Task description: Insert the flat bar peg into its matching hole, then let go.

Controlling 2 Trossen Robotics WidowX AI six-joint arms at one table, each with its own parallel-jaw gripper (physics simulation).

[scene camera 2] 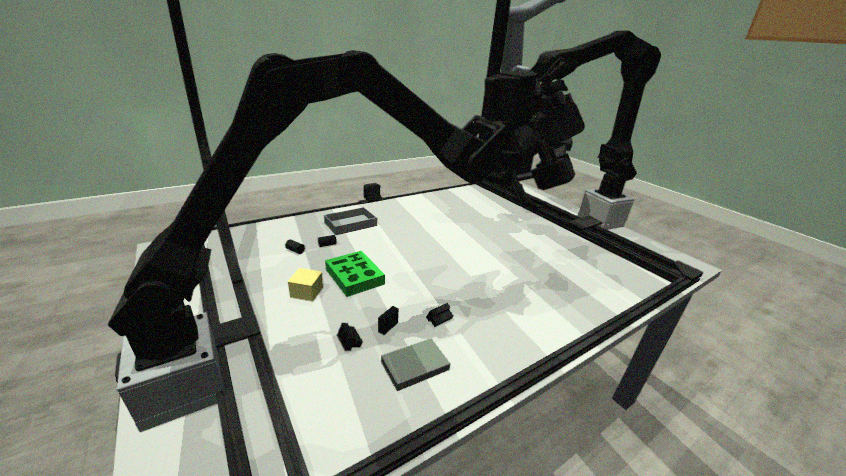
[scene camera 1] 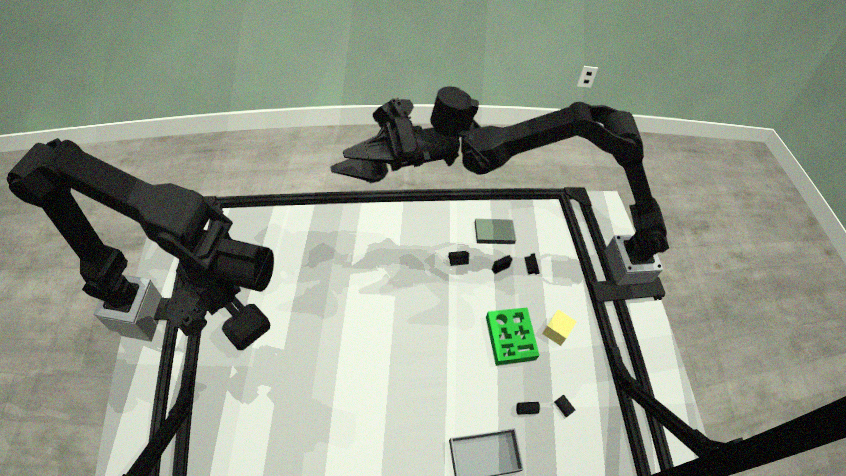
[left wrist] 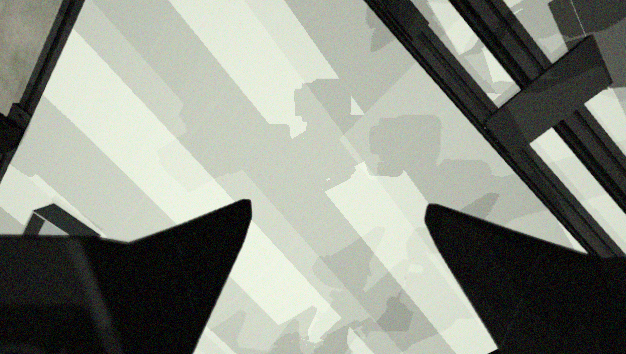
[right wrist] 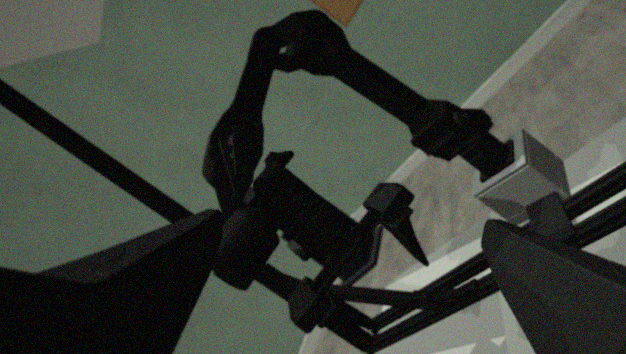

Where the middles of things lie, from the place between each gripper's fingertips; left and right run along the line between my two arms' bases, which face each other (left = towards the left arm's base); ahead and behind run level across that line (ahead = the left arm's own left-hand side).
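Looking at the green hole block point(scene camera 1: 510, 329), I find my left gripper 16 cm above it and 51 cm to the left of it. The yellow cube point(scene camera 2: 305, 284) is 15 cm below my left hand and 61 cm to the right of it.
As for the green hole block, my right hand is 32 cm above it, 19 cm past it and 31 cm to the left of it. The yellow cube is 32 cm below my right hand, and it is 42 cm to the right of that hand and 19 cm behind it.
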